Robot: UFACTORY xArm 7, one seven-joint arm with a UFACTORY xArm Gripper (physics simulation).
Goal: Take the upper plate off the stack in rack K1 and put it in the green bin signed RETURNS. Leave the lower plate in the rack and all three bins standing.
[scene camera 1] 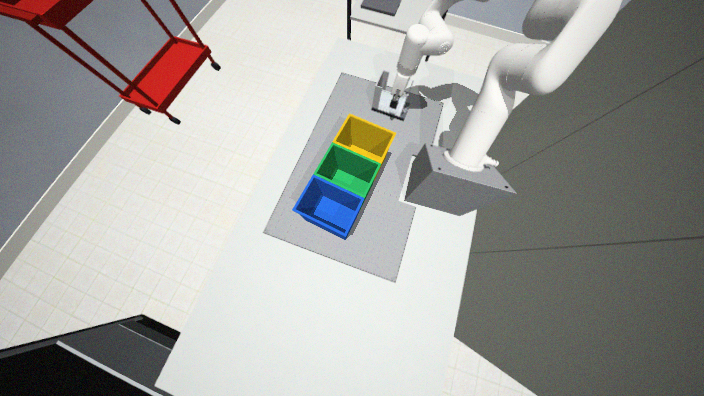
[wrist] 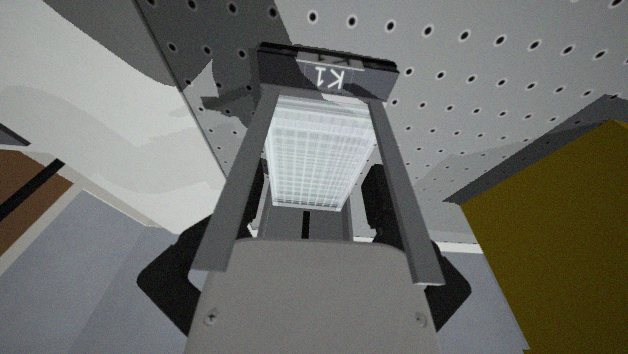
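Rack K1 is grey with a dark labelled front and stands at the mat's far end. The clear, ribbed plate stack lies in it; the upper plate's top faces the wrist camera, and I cannot tell the lower plate apart. My gripper is open and empty, above the rack, with its fingers spread at either side of the stack; the rack's rails partly hide them in the wrist view. The green bin stands upright between the yellow bin and the blue bin. No RETURNS sign is readable.
A grey perforated mat lies under the rack and bins on the white table. The arm's grey base stands to the right of the bins. A red cart stands on the floor at the upper left.
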